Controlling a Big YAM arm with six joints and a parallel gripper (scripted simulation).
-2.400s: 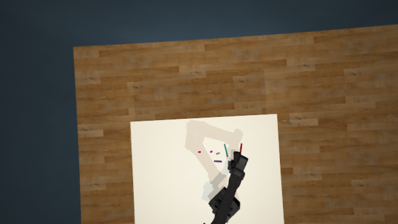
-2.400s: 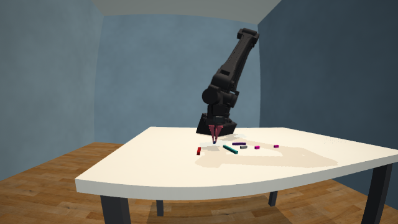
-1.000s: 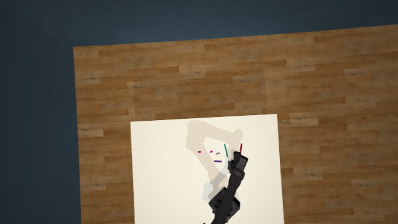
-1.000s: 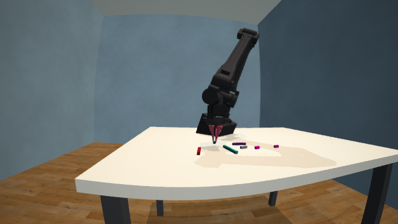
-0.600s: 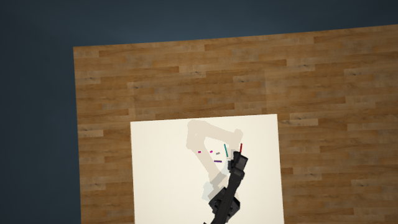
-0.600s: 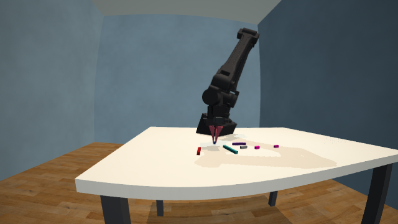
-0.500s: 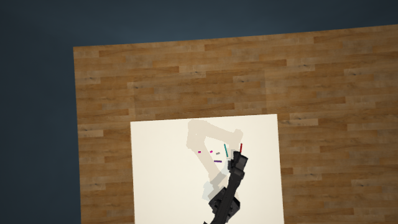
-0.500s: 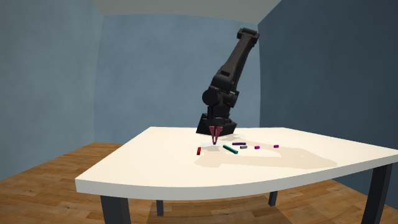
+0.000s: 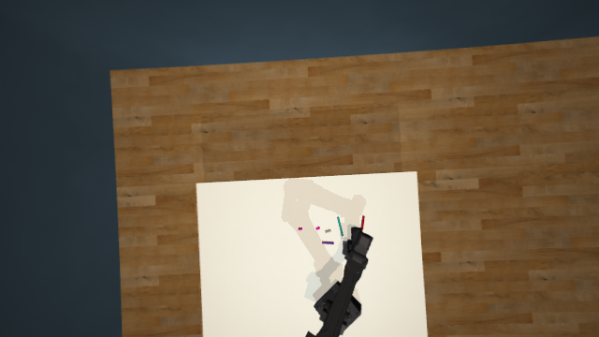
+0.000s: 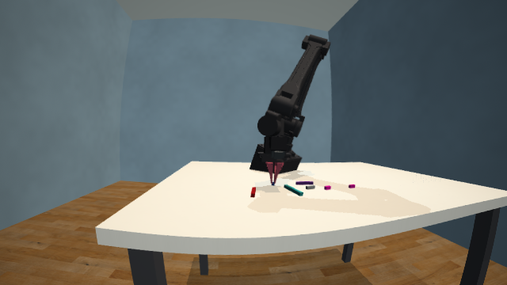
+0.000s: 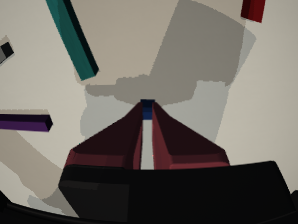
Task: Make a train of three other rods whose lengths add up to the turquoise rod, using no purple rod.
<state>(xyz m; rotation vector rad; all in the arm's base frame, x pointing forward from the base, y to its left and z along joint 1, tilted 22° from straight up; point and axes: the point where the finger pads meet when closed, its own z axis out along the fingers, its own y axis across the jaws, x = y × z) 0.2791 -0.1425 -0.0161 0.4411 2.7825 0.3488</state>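
Right now my hand is 10 mm above the blue rod. Also, from my hand: red rod: 90 mm to the right, 80 mm ahead, 10 mm below; turquoise rod: 90 mm ahead, 30 mm to the left, 10 mm below; purple rod: 110 mm to the left, 20 mm ahead, 10 mm below.
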